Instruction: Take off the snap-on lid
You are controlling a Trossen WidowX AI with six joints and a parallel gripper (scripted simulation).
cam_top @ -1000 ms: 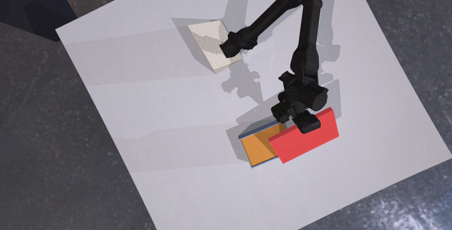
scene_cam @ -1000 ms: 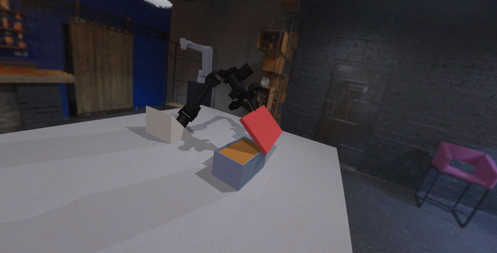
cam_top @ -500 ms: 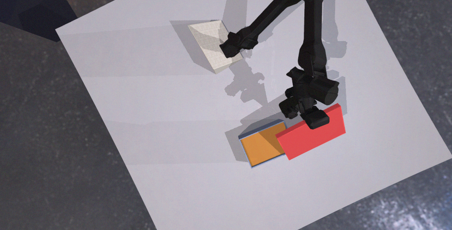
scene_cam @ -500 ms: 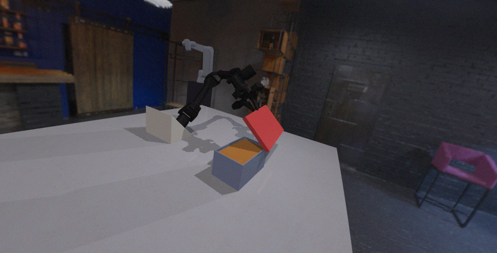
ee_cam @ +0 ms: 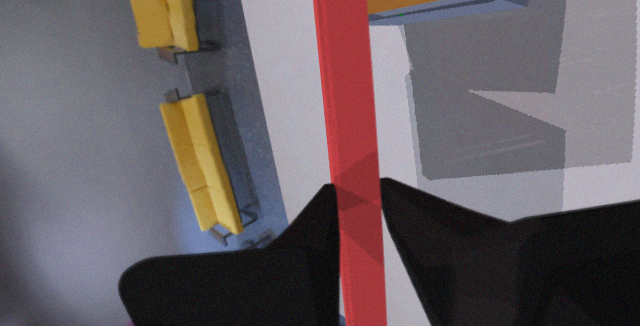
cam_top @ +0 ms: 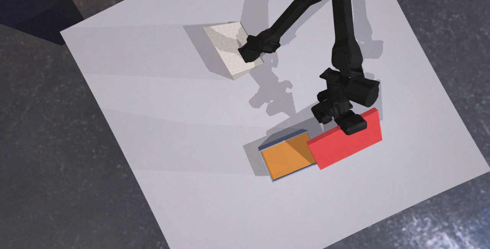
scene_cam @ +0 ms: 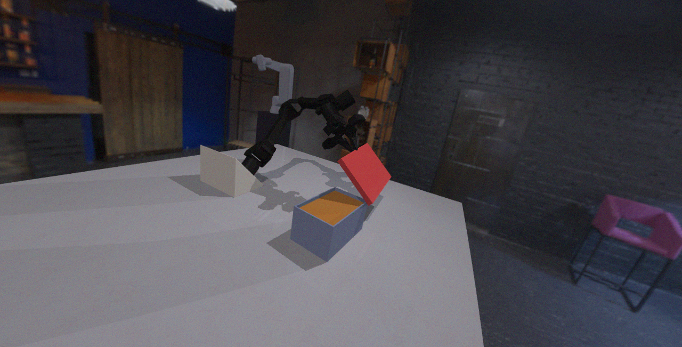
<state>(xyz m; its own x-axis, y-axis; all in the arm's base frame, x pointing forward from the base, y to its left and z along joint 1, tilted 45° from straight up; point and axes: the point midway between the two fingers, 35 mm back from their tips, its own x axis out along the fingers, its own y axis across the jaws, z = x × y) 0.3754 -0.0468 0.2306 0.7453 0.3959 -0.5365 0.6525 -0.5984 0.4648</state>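
The red lid lies 60 mm ahead of my gripper tip and 50 mm below it. From my gripper tip the other things lie so: blue-grey storage box: 30 mm ahead, 190 mm to the right, 180 mm below.
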